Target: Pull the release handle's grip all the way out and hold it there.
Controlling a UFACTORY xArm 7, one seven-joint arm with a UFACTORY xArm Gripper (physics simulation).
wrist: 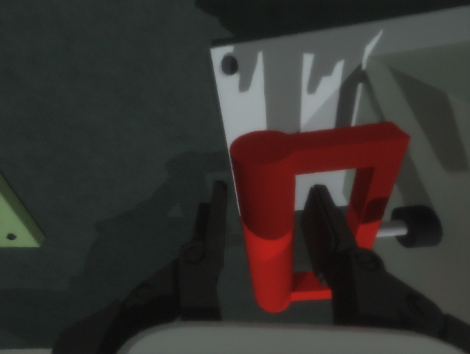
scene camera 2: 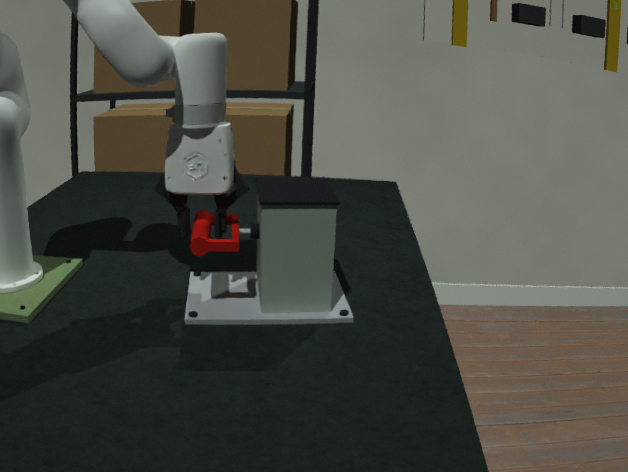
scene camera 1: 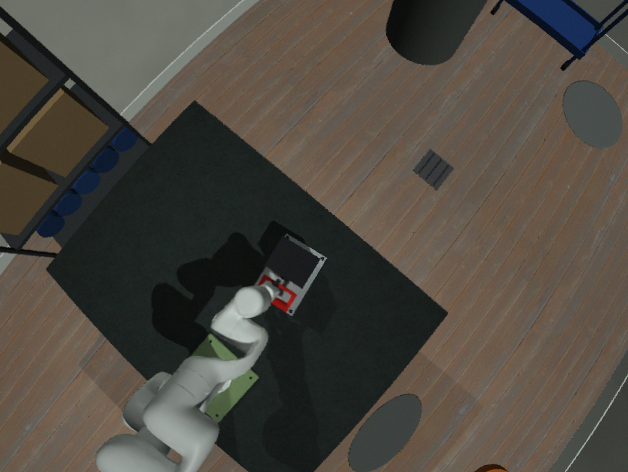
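Observation:
The red release handle [scene camera 1: 284, 305] [scene camera 2: 223, 245] [wrist: 345, 145] is a rectangular loop with a thick round grip [scene camera 2: 201, 234] [wrist: 265, 200] on its outer side. A short metal stem [scene camera 2: 244, 231] [wrist: 392, 229] joins it to a black collar [scene camera 2: 255, 230] [wrist: 417, 226] on the pale housing [scene camera 2: 296, 258], whose top [scene camera 1: 294, 261] is dark. My gripper [scene camera 2: 202, 233] [wrist: 265, 201] is partly open and points down, straddling the grip. One finger is outside it, the other inside the loop. In the wrist view gaps show on both sides of the grip. The fingers are mostly hidden in scene camera 1.
The housing stands on a light base plate [scene camera 2: 223, 315] [wrist: 242, 112] with dark bolts, on a dark table top [scene camera 1: 355, 314] [scene camera 2: 304, 406]. A green mounting plate [scene camera 1: 236, 393] [scene camera 2: 50, 291] lies under my arm's base. A shelf rack [scene camera 2: 308, 101] with cardboard boxes [scene camera 2: 243, 50] stands behind.

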